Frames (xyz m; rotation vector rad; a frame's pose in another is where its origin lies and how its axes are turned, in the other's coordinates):
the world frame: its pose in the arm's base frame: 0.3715 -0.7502 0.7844 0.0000 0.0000 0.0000
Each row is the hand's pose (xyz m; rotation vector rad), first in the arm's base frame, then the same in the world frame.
Working: the arm's base frame: its pose in the world frame: -0.3715 0.7502 -0.7844 0.0000 0.0000 0.0000

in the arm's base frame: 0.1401 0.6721 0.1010 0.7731 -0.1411 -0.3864
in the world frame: -0.2314 1.4223 -0.6834 0.7731 -0.1411 -0.3864
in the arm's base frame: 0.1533 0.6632 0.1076 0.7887 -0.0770 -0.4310
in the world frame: -0.2182 1.4134 -0.6768 0.7887 -0.0770 -0.4310
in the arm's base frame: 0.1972 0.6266 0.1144 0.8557 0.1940 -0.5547
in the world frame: -0.1743 1.3768 -0.6700 0.8557 0.1940 -0.5547
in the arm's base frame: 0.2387 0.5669 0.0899 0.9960 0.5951 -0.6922
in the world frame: -0.1328 1.3171 -0.6945 0.9960 0.5951 -0.6922
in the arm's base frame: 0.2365 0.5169 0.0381 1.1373 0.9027 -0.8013
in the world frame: -0.1350 1.2671 -0.7463 1.1373 0.9027 -0.8013
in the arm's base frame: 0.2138 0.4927 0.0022 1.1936 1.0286 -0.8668
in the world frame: -0.1577 1.2429 -0.7822 1.1936 1.0286 -0.8668
